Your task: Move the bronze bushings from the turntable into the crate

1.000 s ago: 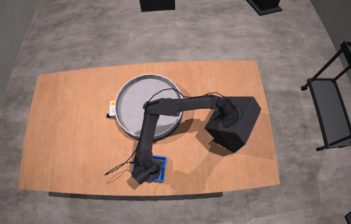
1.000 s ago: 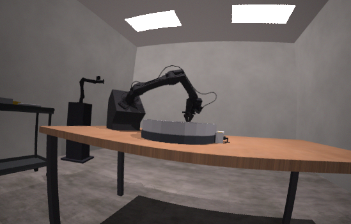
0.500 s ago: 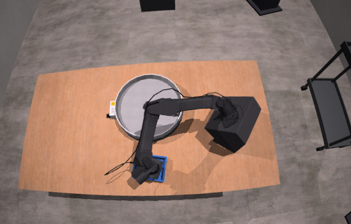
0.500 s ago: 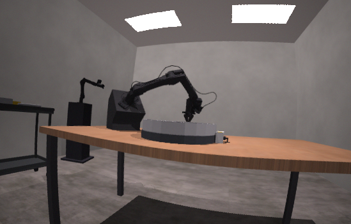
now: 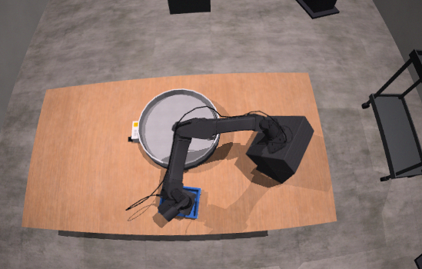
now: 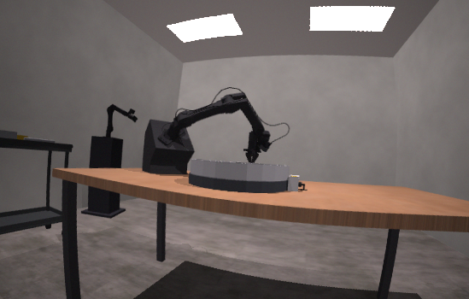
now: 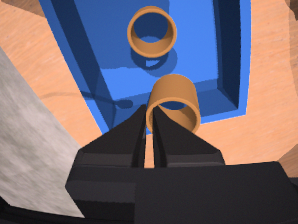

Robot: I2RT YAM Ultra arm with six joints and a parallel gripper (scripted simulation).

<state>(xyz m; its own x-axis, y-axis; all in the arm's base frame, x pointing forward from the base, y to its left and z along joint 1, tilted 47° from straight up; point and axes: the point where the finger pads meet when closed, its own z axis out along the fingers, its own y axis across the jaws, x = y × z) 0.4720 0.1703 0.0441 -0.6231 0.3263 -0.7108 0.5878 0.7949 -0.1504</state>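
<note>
Right now my hand is 6 cm above the blue crate, 4 cm to the left of it and 3 cm short of it. From my hand the other things lie so: round grey turntable: 39 cm to the right, 10 cm behind, 3 cm below.
</note>
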